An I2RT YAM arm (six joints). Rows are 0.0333 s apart.
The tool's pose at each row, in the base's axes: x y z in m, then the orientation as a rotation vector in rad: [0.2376, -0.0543, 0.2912, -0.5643, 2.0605, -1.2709]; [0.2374, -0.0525, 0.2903, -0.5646, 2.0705, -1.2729]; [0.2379, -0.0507, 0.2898, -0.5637, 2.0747, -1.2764]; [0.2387, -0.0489, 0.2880, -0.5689, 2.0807, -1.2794]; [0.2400, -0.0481, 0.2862, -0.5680, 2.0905, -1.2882]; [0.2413, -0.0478, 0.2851, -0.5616, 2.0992, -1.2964]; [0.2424, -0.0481, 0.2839, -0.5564, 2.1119, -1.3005]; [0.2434, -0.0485, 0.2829, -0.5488, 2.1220, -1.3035]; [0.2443, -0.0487, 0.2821, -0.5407, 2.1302, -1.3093]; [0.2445, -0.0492, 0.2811, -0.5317, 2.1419, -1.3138]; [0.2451, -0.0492, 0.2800, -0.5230, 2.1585, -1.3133]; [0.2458, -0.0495, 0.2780, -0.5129, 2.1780, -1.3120]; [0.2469, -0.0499, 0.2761, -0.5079, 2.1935, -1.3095]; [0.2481, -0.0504, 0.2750, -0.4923, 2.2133, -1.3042]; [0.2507, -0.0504, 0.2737, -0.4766, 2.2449, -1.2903]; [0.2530, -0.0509, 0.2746, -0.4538, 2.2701, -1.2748]
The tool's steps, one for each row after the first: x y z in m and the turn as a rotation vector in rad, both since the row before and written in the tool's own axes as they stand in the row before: [-0.0008, 0.0016, -0.0010, -0.0042, 0.0085, -0.0027]; [-0.0014, 0.0012, -0.0006, -0.0001, 0.0051, -0.0016]; [-0.0012, 0.0024, 0.0000, -0.0030, 0.0049, -0.0058]; [-0.0009, 0.0019, 0.0010, -0.0003, 0.0119, -0.0048]; [-0.0008, 0.0011, 0.0011, 0.0014, 0.0121, -0.0006]; [-0.0003, 0.0009, 0.0014, -0.0030, 0.0128, -0.0004]; [-0.0002, 0.0007, 0.0013, -0.0016, 0.0109, 0.0021]; [-0.0003, 0.0006, 0.0010, 0.0009, 0.0109, 0.0016]; [0.0004, 0.0007, 0.0008, -0.0014, 0.0131, 0.0021]; [-0.0002, 0.0010, 0.0008, -0.0065, 0.0144, 0.0030]; [0.0001, 0.0016, 0.0014, -0.0080, 0.0166, 0.0036]; [-0.0002, 0.0015, 0.0017, -0.0078, 0.0118, 0.0013]; [-0.0004, 0.0007, 0.0015, -0.0089, 0.0162, 0.0087]; [-0.0018, 0.0010, 0.0021, -0.0191, 0.0214, 0.0094]; [-0.0018, -0.0011, 0.0013, -0.0154, 0.0176, 0.0159]
